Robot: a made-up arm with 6 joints.
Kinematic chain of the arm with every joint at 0, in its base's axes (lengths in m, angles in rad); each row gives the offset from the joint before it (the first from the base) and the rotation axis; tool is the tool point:
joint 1: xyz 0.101 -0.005 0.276 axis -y
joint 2: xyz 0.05 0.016 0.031 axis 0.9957 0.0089 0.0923
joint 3: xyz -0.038 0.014 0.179 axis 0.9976 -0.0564 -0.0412
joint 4: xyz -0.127 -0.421 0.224 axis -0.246 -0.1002 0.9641
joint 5: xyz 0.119 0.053 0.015 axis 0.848 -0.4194 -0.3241
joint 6: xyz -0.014 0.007 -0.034 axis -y
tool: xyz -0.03 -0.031 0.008
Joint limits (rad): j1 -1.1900..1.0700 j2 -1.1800..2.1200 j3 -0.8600..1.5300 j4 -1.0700..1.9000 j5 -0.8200..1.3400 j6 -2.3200..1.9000
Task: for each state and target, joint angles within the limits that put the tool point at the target. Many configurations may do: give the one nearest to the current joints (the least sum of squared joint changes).
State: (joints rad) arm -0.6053 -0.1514 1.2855 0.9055 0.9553 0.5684
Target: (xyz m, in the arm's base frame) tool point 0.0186 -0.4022 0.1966
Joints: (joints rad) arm -0.3624 0.8299 0.4176 0.6038 0.3932 0.3129
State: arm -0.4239 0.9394 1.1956 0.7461 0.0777 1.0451
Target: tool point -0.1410 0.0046 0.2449
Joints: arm -1.0840 1.1218 1.3412 0.9470 0.0889 0.9608
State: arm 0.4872 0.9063 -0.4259 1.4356 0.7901 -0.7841
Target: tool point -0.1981 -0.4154 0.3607
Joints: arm 0.8827 0.3952 -0.1023 1.4145 0.9288 -0.7759
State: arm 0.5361 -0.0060 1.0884 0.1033 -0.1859 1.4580
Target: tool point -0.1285 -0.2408 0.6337
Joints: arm 0.4386 -0.5591 0.3960 0.1137 -0.2609 1.4351
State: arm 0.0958 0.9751 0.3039 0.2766 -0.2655 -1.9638
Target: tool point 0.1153 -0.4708 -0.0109
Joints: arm -0.2254 1.3594 0.0247 -0.1470 -0.3200 -1.9048
